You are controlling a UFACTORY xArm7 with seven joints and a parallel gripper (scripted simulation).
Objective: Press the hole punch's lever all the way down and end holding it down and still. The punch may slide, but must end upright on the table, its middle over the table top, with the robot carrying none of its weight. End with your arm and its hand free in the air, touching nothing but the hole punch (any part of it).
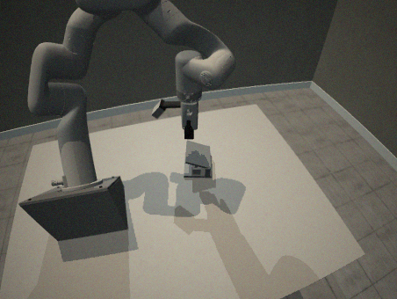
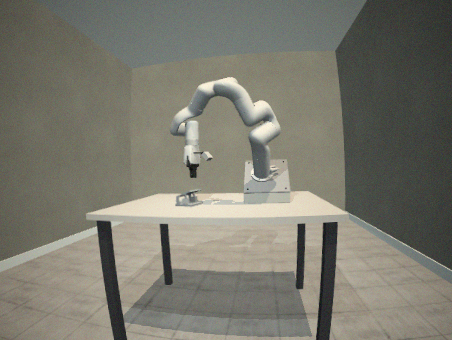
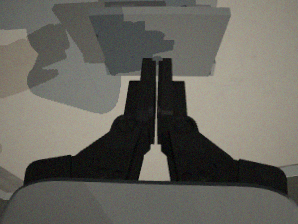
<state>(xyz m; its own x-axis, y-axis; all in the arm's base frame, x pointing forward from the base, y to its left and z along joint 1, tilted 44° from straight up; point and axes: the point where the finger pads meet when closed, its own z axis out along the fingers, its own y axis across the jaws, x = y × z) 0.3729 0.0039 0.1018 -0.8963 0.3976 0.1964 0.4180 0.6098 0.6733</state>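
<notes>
Now: the hole punch lever 3 cm ahead of my hand, 1 cm to the right of it and 11 cm below it. From my hand the other things lie so: hole punch (4 cm ahead, 2 cm to the right, 13 cm below).
</notes>
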